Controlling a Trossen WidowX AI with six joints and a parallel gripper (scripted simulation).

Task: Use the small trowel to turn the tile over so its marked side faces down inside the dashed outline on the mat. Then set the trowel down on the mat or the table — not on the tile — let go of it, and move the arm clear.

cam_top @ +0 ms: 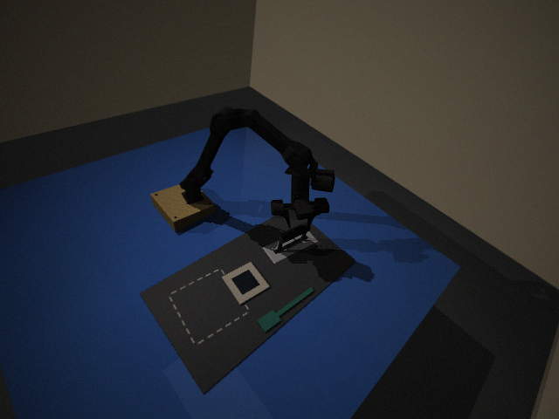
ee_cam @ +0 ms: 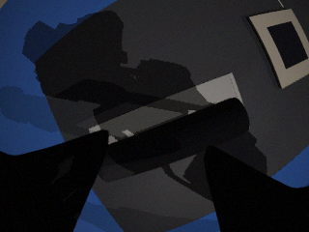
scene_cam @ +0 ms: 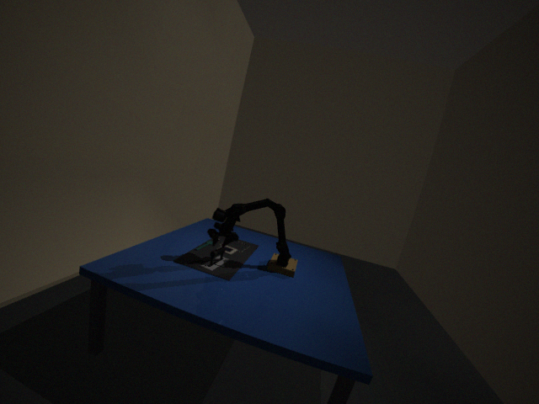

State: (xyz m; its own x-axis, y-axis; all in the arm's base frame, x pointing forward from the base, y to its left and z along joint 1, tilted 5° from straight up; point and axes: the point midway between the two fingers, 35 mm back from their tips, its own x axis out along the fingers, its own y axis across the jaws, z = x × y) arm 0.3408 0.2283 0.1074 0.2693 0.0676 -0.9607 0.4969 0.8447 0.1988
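Now: the trowel 7 cm below my gripper tip, 3 cm to the right of it and 1 cm behind it. Also, from my gripper tip: green long-handled tool (19 cm ahead, 18 cm to the right, 10 cm below); square tile (23 cm to the right, 10 cm below, 5 cm ahead); dark mat (18 cm to the right, 12 cm below, 5 cm ahead).
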